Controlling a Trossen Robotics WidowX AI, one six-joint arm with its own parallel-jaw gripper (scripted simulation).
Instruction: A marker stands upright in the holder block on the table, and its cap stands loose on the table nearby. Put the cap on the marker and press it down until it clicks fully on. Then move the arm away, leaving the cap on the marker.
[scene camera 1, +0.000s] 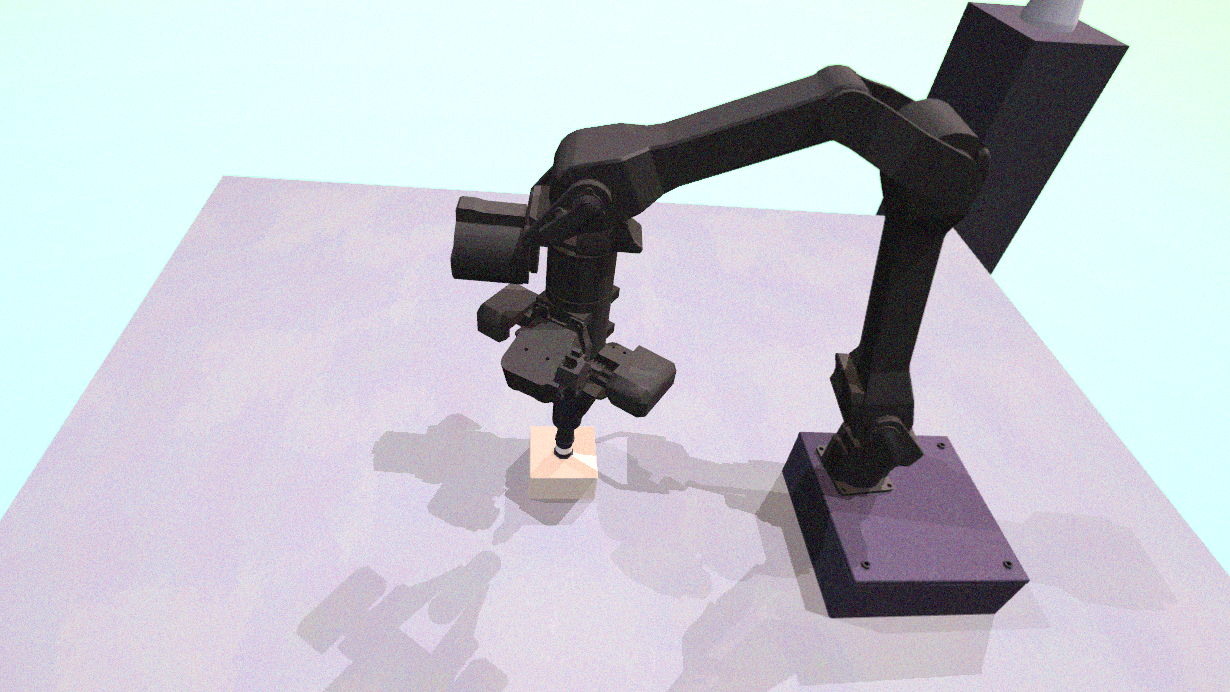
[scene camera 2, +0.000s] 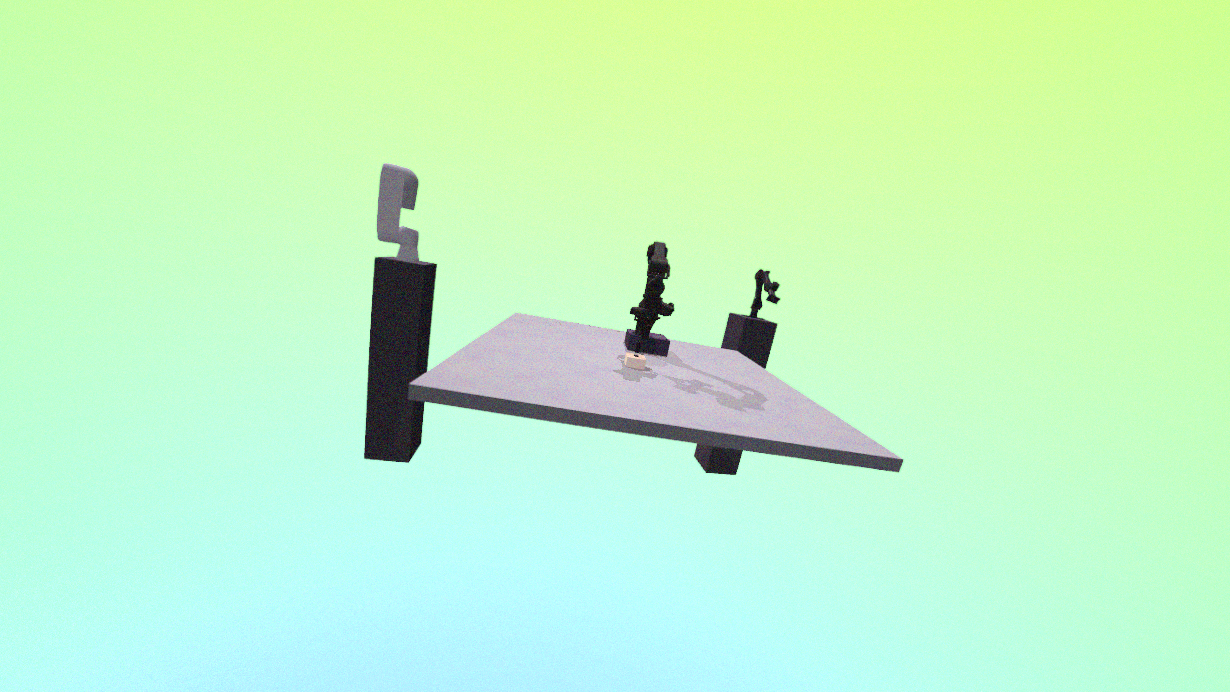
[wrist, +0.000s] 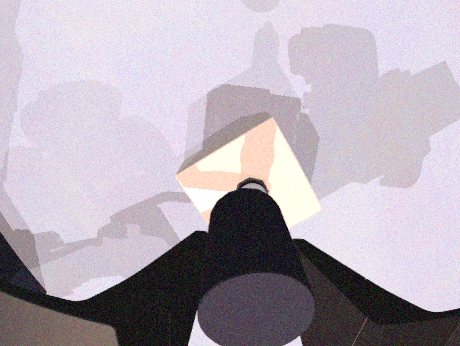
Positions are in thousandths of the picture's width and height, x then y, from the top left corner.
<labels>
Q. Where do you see my gripper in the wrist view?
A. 540, 715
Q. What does my gripper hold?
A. A dark cap.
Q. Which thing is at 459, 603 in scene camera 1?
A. A dark cap.
</labels>
